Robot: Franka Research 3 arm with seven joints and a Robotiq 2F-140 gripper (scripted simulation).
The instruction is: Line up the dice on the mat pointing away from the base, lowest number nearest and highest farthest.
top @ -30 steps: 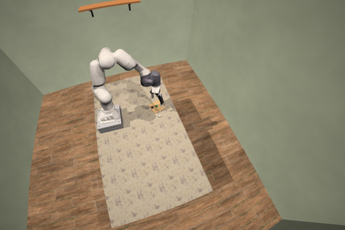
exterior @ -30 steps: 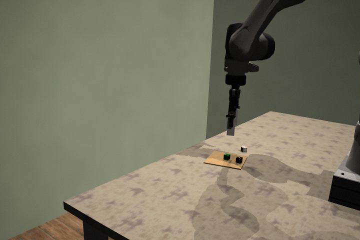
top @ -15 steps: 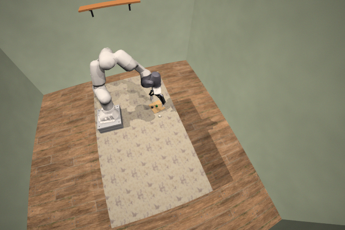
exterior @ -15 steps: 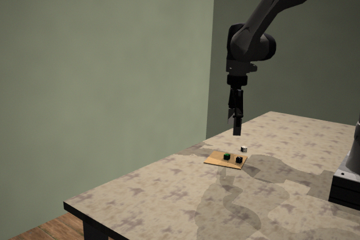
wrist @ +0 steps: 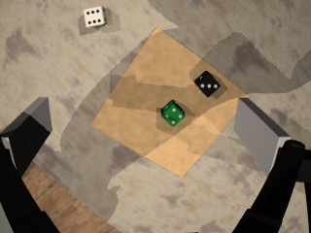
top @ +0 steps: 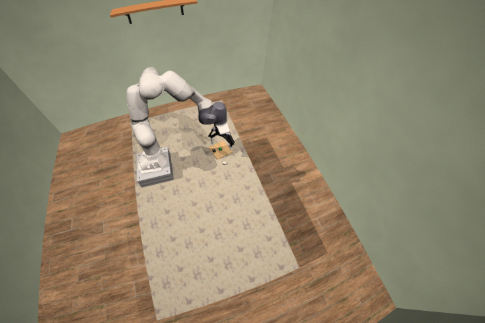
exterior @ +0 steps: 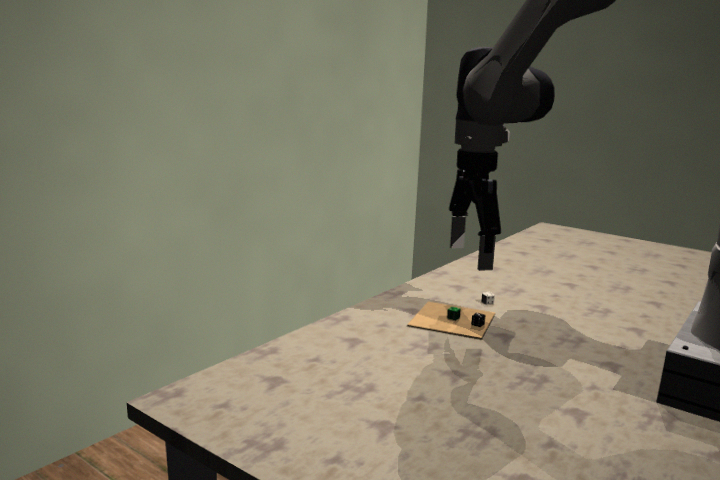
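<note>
Now: the white die 11 cm below my hand, 9 cm to the right of it and 1 cm behind it. Also, from my hand: tan mat: 12 cm below, 5 cm to the left; green die: 11 cm below, 5 cm to the left; black die: 11 cm below, 5 cm to the left, 5 cm behind.
</note>
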